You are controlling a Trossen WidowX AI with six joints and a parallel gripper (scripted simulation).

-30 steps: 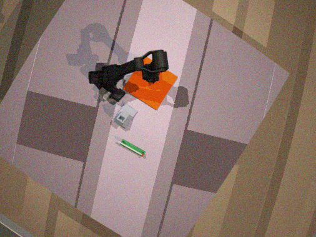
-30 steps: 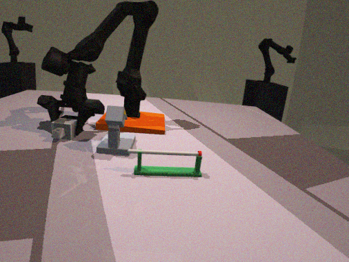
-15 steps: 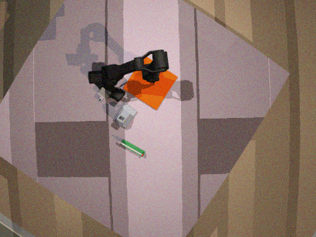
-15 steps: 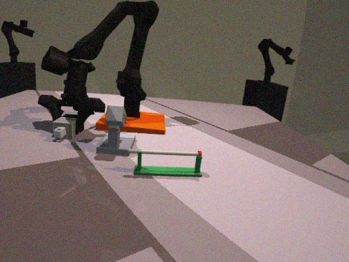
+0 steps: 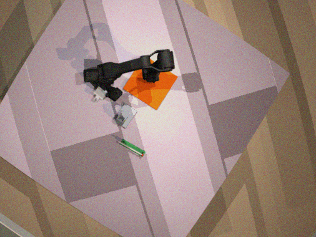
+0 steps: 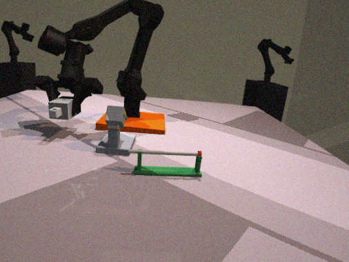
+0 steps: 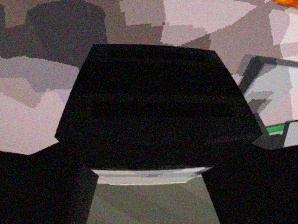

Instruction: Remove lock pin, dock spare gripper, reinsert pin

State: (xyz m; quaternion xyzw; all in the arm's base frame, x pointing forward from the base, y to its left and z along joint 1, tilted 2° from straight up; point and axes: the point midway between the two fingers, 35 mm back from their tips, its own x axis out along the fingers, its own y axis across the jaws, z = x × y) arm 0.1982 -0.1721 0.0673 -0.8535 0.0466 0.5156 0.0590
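My gripper tip is 60 mm short of the grey mount, 160 mm to the right of it and 10 mm above it. Also, from my gripper tip: green rack 180 mm ahead, 280 mm to the left, 40 mm below; then spare gripper 20 mm above.
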